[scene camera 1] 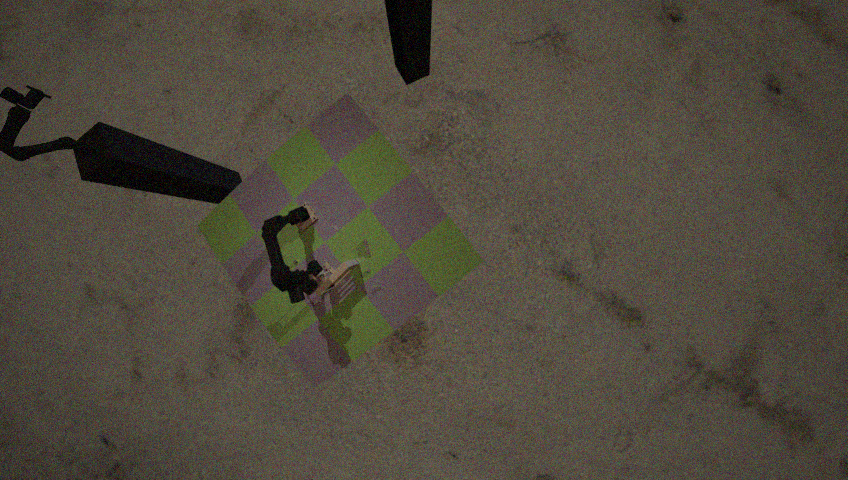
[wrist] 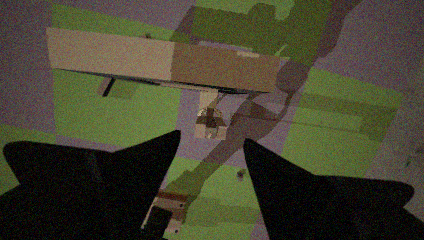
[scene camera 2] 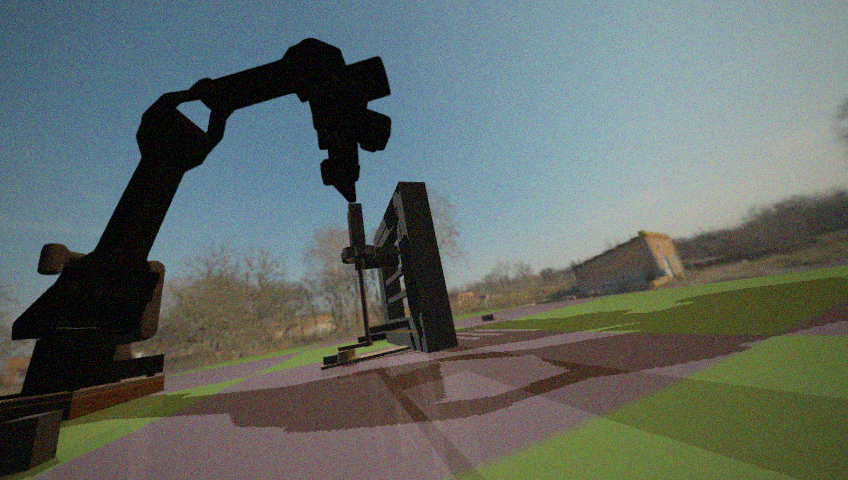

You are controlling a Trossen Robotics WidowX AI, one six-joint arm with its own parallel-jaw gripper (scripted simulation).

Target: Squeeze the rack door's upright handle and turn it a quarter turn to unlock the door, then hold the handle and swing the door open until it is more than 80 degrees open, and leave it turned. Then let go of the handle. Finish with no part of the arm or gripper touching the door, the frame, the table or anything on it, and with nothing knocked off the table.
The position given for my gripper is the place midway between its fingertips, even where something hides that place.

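Observation:
There is a slatted door [scene camera 2: 383, 256] in the scene. As for my gripper [scene camera 2: 353, 191], it is open and holds nothing, and the wrist view has the gripper [wrist: 212, 138] as well.

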